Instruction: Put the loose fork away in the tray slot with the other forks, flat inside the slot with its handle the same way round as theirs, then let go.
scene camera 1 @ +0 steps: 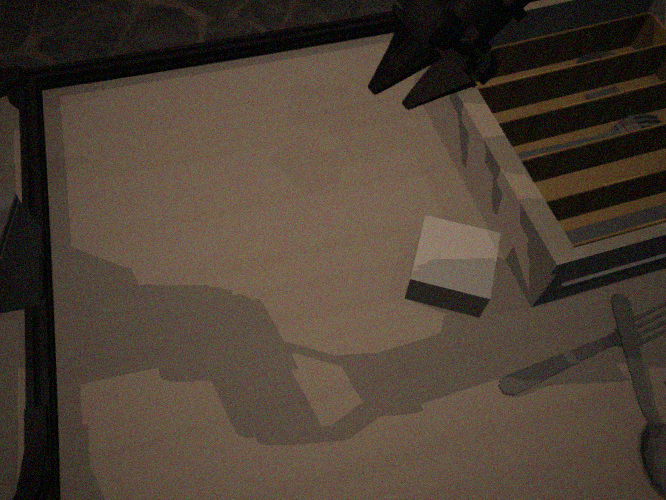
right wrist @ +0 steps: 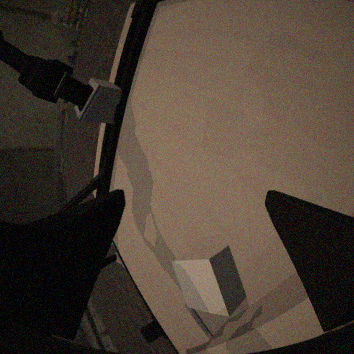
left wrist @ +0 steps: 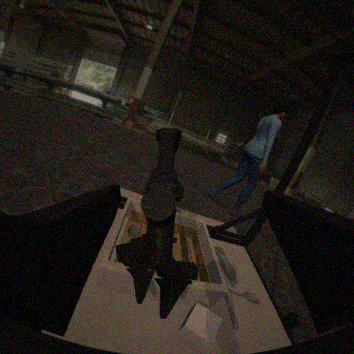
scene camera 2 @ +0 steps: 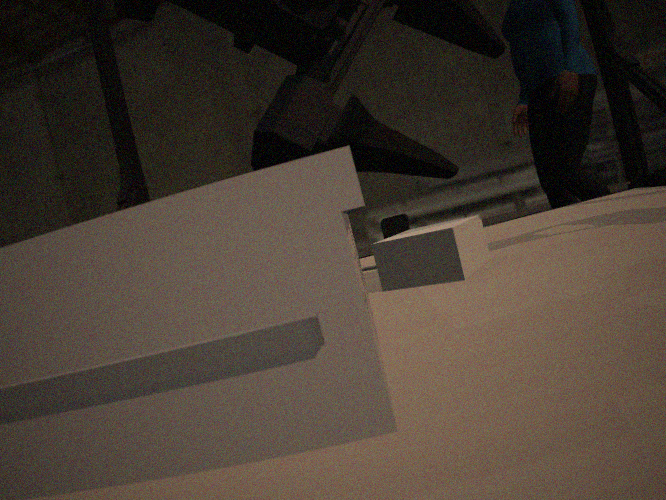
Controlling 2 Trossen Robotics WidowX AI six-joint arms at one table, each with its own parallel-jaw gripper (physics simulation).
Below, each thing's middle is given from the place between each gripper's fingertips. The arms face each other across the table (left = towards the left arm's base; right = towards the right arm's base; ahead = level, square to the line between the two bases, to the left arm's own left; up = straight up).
Labels:
My right hand is 16 cm past the white block (scene camera 1: 453,268), 9 cm above it and 3 cm to the left of it. Also, from my right hand: cutlery tray (scene camera 1: 537,96) 26 cm to the right, 8 cm below, 4 cm behind.
Right now my left hand is 21 cm past the white block, 11 cm to the left of it and 38 cm above it. From my left hand the other things lie so: cutlery tray (9 cm behind, 34 cm to the right, 37 cm below).

